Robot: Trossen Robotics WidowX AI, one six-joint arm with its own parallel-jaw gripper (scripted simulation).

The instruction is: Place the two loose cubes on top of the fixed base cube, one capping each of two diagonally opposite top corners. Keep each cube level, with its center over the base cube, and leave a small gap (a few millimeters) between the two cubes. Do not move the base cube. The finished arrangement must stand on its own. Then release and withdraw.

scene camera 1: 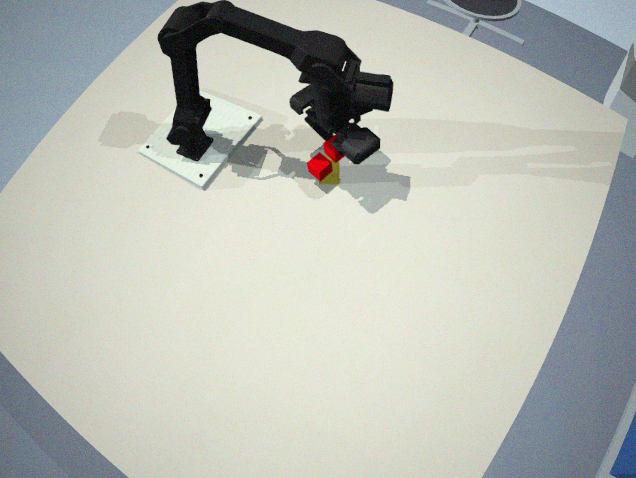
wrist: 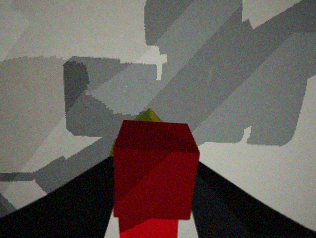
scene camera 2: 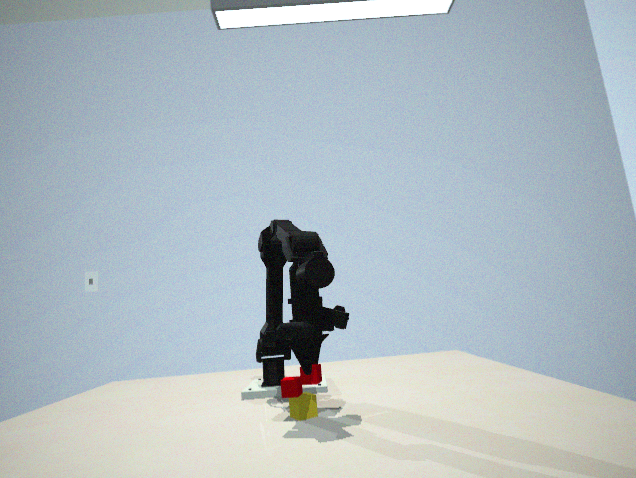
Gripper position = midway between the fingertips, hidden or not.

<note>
My gripper [scene camera 1: 336, 147] carries a red cube [wrist: 155, 163].
My gripper is seen too in the wrist view [wrist: 154, 167] and in scene camera 2 [scene camera 2: 311, 373].
</note>
